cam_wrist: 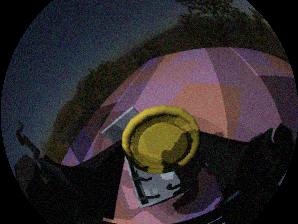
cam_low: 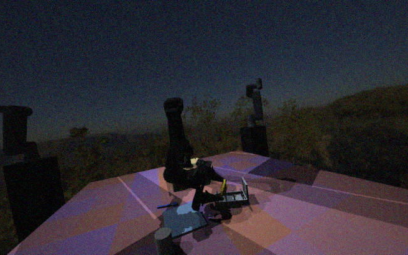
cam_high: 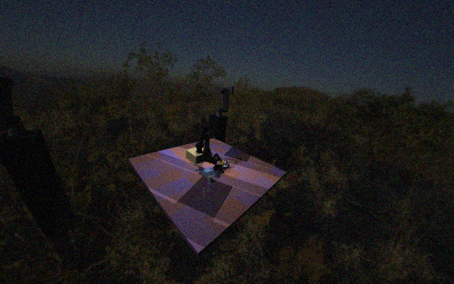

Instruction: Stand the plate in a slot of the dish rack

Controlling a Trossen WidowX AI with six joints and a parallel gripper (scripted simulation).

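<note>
The dish rack lies 5 cm below my gripper tip, 4 cm behind it and 3 cm to the left of it. The rest, counted from my gripper tip: plate 1 cm to the right; then blue mat 16 cm to the right, 7 cm below, 3 cm behind.
</note>
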